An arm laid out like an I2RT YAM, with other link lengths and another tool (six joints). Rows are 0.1 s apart.
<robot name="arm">
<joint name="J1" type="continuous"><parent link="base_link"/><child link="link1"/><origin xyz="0 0 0.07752" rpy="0 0 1.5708"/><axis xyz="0 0 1"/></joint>
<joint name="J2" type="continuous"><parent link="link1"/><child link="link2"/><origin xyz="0.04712 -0.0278 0.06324" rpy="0 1.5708 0"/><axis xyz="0 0 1"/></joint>
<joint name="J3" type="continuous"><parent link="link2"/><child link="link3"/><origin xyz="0 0.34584 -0.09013" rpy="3.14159 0 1.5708"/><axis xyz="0 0 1"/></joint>
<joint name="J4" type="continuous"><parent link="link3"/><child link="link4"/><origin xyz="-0.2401 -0.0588 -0.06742" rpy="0 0 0"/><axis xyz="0 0 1"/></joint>
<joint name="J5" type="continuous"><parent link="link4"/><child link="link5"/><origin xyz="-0.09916 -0.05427 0.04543" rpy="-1.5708 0 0"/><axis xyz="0 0 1"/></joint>
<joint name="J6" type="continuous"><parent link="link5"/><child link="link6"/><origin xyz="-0.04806 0 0.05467" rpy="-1.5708 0 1.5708"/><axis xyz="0 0 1"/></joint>
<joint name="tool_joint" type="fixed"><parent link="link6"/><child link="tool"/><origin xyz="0.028 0.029 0.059" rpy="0.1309 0 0.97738"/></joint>
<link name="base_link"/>
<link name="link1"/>
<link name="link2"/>
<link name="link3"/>
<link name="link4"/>
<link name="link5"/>
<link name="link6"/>
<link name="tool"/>
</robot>
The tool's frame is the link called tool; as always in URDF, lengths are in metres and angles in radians. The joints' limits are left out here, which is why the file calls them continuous.
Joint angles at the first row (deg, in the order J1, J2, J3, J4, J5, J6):
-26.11, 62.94, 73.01, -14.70, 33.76, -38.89
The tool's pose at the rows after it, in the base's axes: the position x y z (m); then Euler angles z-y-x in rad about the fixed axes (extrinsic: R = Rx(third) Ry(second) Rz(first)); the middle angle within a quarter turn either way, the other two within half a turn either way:
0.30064 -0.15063 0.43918 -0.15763 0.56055 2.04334
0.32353 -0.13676 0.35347 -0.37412 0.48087 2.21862
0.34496 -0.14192 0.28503 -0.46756 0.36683 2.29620
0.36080 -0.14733 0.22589 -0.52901 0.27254 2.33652
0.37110 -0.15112 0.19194 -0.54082 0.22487 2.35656
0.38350 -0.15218 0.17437 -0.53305 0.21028 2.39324
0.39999 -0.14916 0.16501 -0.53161 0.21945 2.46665
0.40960 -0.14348 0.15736 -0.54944 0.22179 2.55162
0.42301 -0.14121 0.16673 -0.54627 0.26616 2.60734
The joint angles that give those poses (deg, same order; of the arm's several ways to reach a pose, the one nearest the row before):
-17.63, 66.50, 63.20, -15.75, 36.47, -38.50
-13.83, 71.94, 55.79, -16.05, 37.95, -36.82
-13.23, 80.49, 51.59, -12.97, 39.79, -34.52
-13.04, 89.17, 48.73, -8.69, 41.28, -32.95
-13.04, 94.96, 47.83, -5.80, 41.89, -31.05
-13.04, 99.00, 49.17, -5.59, 40.73, -28.47
-12.99, 102.26, 52.36, -7.75, 37.08, -25.74
-12.99, 104.38, 54.98, -10.83, 32.84, -23.88
-13.28, 104.77, 57.82, -12.16, 28.93, -23.22

